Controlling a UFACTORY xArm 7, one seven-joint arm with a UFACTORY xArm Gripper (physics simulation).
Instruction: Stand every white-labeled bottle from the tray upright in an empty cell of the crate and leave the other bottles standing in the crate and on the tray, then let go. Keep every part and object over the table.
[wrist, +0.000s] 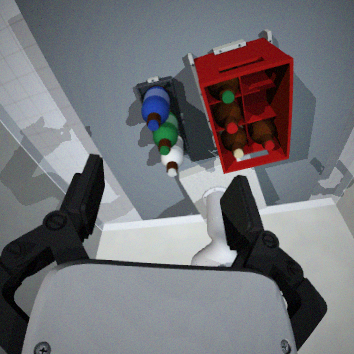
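Where they show: gripper, fingertip midpoint: (167, 178); arm's base at its link origin: (217, 197).
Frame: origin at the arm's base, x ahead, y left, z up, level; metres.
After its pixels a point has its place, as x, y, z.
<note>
A white-labeled bottle (173, 154) {0.315, 0.067, 0.032} with a white cap stands at the near end of the dark tray (175, 93) {0.457, 0.006, -0.053}. A green bottle (165, 134) {0.397, 0.057, 0.040} stands in the middle of the tray and a blue bottle (155, 108) {0.478, 0.047, 0.040} at its far end. The red crate (204, 68) {0.518, -0.093, 0.018} has two columns of three cells. Its left column holds brown bottles with a green cap (228, 97) {0.465, -0.124, 0.085}, a red cap (232, 127) {0.385, -0.116, 0.085} and a cream cap (238, 153) {0.296, -0.116, 0.085}. Its right column holds a red-capped bottle (263, 134) {0.308, -0.195, 0.052} in the near cell; the middle and far cells are empty. My gripper (167, 178) {0.597, -0.049, 0.402} is open, empty and high above the table.
The crate stands right of the tray, with a narrow gap between them. The white robot arm base (216, 220) {0.086, 0.005, 0.153} and a pale mounting plate (197, 181) {0.101, 0.054, -0.026} lie nearer than the crate. The table's near edge runs behind the fingers, and a tiled floor shows at the left.
</note>
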